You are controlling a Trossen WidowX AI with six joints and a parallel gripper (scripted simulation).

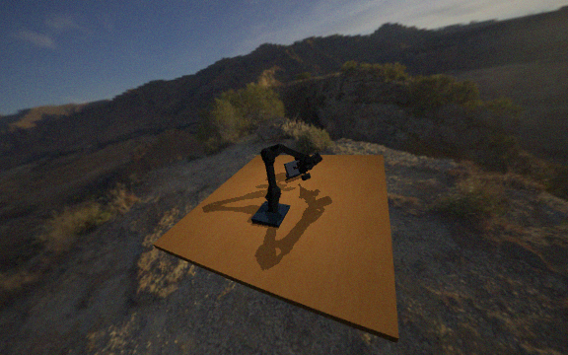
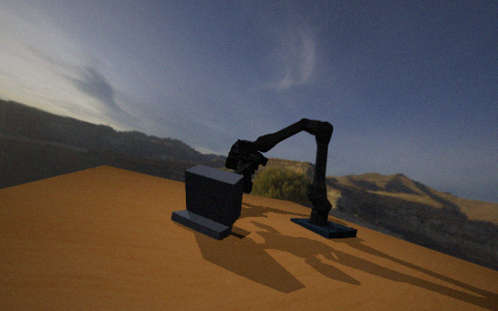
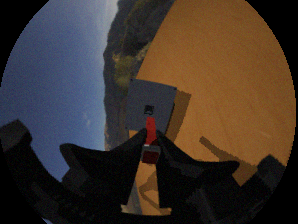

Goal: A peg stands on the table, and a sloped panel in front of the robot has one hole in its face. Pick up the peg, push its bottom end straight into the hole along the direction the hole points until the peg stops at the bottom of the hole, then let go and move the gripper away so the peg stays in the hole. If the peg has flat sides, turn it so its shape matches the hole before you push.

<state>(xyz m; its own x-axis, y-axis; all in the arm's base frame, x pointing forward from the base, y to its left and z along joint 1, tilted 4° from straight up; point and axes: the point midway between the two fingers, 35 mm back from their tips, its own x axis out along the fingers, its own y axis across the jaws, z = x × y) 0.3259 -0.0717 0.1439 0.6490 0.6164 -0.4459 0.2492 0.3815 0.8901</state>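
Right now my gripper tip is 80 mm to the right of the sloped panel, 80 mm short of it and 50 mm above it. From my gripper tip the other things lie so: flat dark foot: 120 mm below, 100 mm to the left, 100 mm ahead; red peg: 10 mm to the right, 10 mm behind, 10 mm above.
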